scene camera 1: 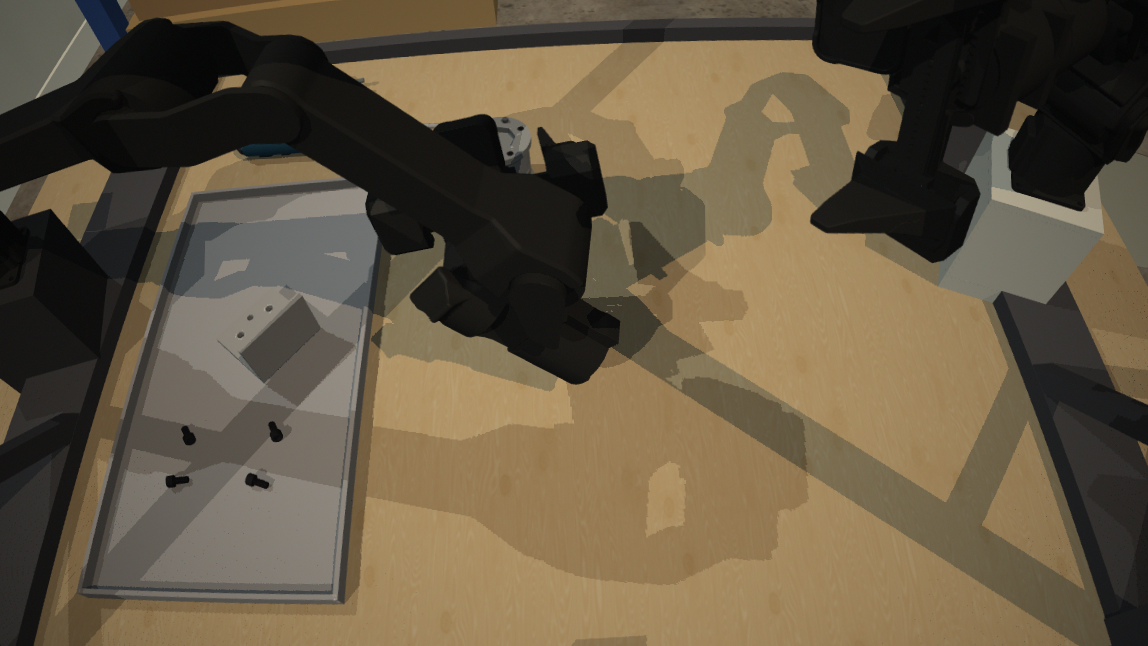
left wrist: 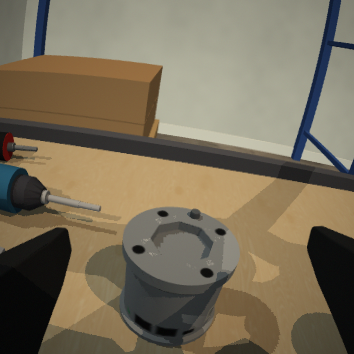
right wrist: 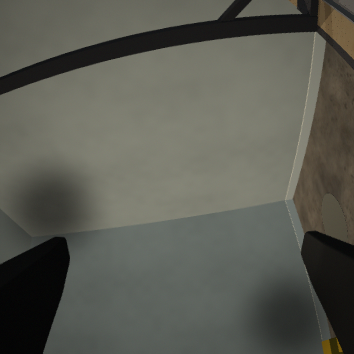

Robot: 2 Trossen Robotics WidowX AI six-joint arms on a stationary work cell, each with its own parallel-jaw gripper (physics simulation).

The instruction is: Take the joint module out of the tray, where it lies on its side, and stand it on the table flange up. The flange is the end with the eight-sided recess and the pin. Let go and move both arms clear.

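Places are measured from the left arm's base along level axes (x ahead, y left, z up), in centimetres.
Pixels of known places: left gripper, between the fingertips: (left wrist: 191, 241); right gripper, between the fingertips: (scene camera 1: 833, 134) (right wrist: 188, 248); right arm's base, origin of its link: (scene camera 1: 1046, 175).
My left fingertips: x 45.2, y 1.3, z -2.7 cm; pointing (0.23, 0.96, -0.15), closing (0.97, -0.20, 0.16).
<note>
Ahead of a thing's pixels: the offset from my left fingertips to its top centre. "spot": to the spot under its first point.
The grey joint module @[dx +1.2, dy +4.0, dz -3.1 cm] (scene camera 1: 516, 143) (left wrist: 170, 295) stands upright on the table beyond the tray's far right corner. Its flange is up, with the eight-sided recess and the pin showing in the left wrist view. My left gripper (left wrist: 191, 241) is open, its fingers wide apart on either side of the module in that view, with visible gaps. In the scene view the left arm hides part of the module. The grey tray @[spot: dx -29.7, dy -30.8, dz -7.9 cm] (scene camera 1: 212, 596) lies at the left. My right gripper (right wrist: 188, 248) is open and empty, raised at the right side, away from the module.
In the tray lie a grey angled block (scene camera 1: 280, 337) and several black bolts @[dx -31.7, dy -16.0, dz -8.0 cm] (scene camera 1: 188, 435). A blue power tool @[spot: dx -22.6, dy +15.8, dz -7.6 cm] (scene camera 1: 268, 150) (left wrist: 10, 187) lies left of the module, with a red-and-black tool @[spot: dx -14.8, dy +24.1, dz -7.5 cm] (left wrist: 7, 146) behind it. A pale box @[dx +44.1, dy -19.7, dz +2.8 cm] (scene camera 1: 1019, 249) stands below the right arm.
</note>
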